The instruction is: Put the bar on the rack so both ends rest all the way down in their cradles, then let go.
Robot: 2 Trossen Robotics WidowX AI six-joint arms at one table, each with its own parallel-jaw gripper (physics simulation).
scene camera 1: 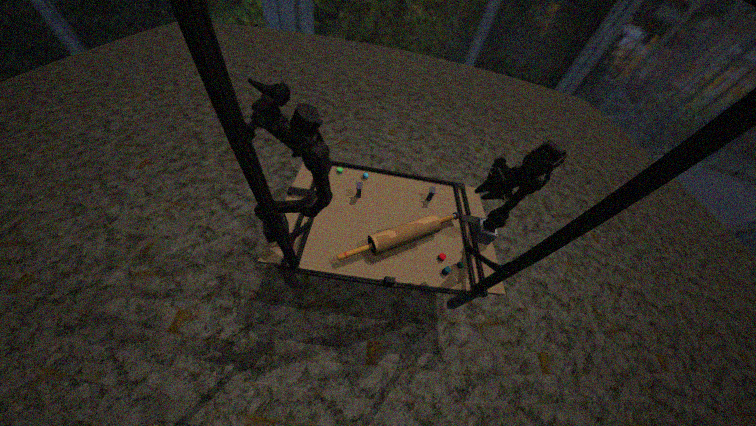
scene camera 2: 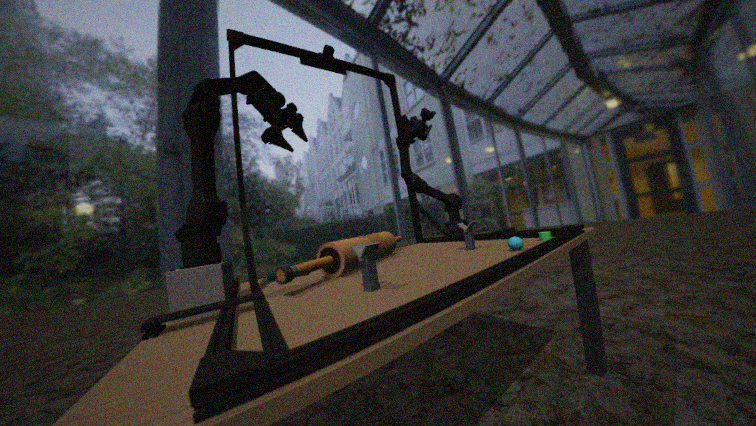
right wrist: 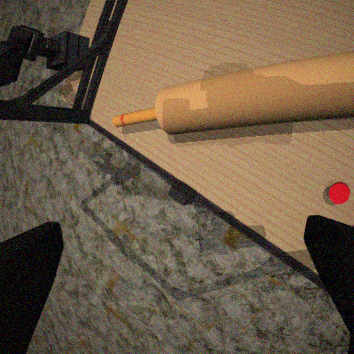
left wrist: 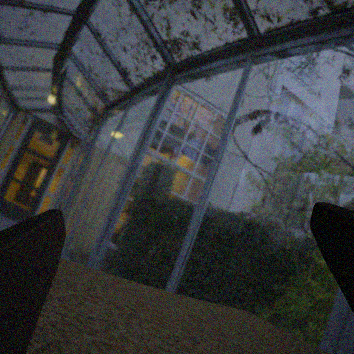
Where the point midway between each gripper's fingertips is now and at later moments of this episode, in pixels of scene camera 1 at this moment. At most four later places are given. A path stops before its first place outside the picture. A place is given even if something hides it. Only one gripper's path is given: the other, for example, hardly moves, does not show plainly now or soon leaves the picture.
My right gripper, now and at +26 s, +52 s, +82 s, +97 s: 478, 195; 464, 213; 435, 219; 424, 210; 442, 209
